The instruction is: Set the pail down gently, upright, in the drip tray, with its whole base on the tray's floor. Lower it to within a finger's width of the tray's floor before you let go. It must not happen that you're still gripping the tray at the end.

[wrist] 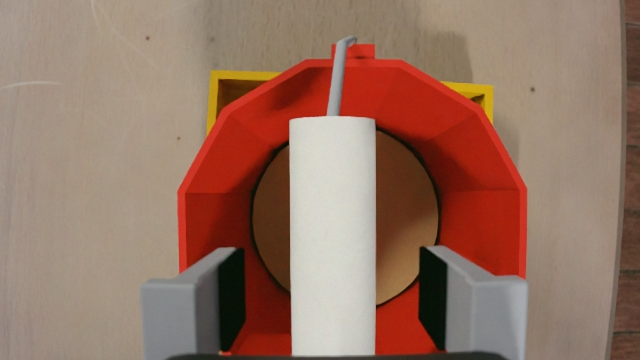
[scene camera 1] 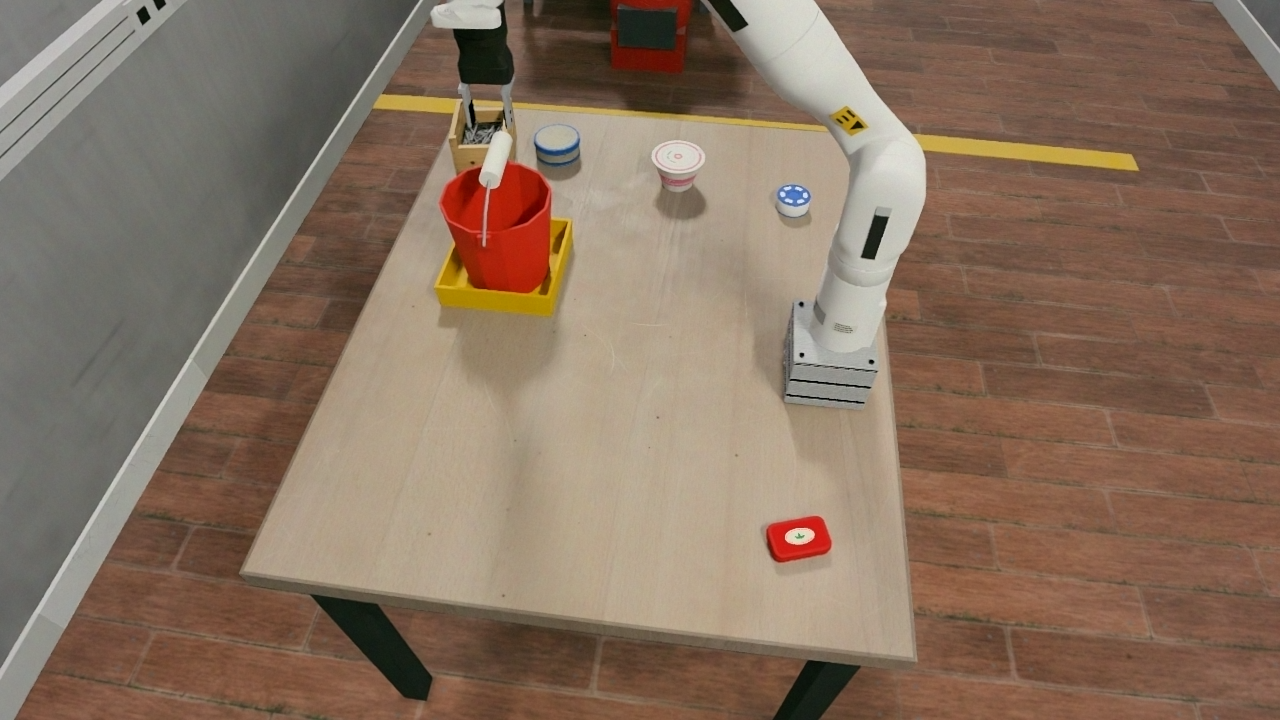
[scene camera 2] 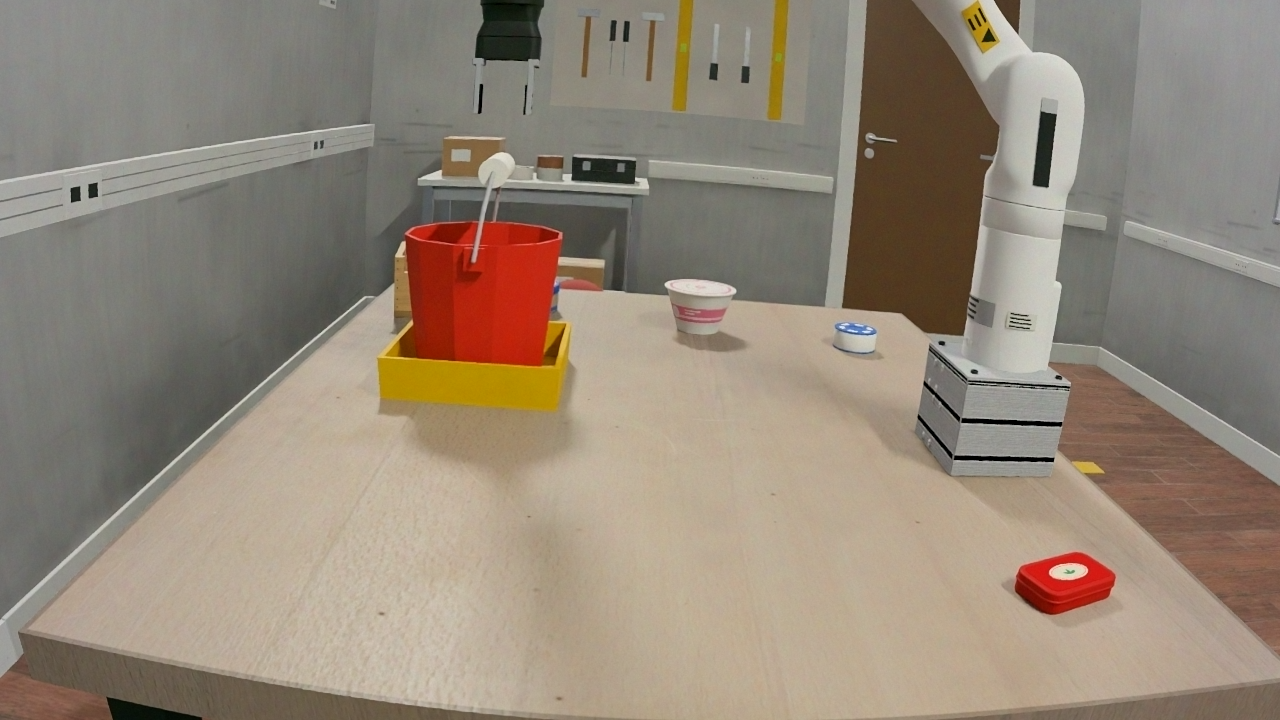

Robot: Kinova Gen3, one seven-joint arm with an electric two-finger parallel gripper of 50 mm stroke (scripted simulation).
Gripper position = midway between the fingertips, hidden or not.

Note:
I see my gripper (scene camera 2: 502,114), a red pail (scene camera 2: 496,310), a yellow drip tray (scene camera 2: 454,382) and a small blue-and-white disc (scene camera 2: 856,338).
The red pail also shows in the wrist view (wrist: 475,204) and in scene camera 1 (scene camera 1: 517,259). The yellow drip tray shows as well in the wrist view (wrist: 225,87) and in scene camera 1 (scene camera 1: 453,273). The small blue-and-white disc also shows in scene camera 1 (scene camera 1: 792,200). The wrist view does not show the small blue-and-white disc: it is out of frame.

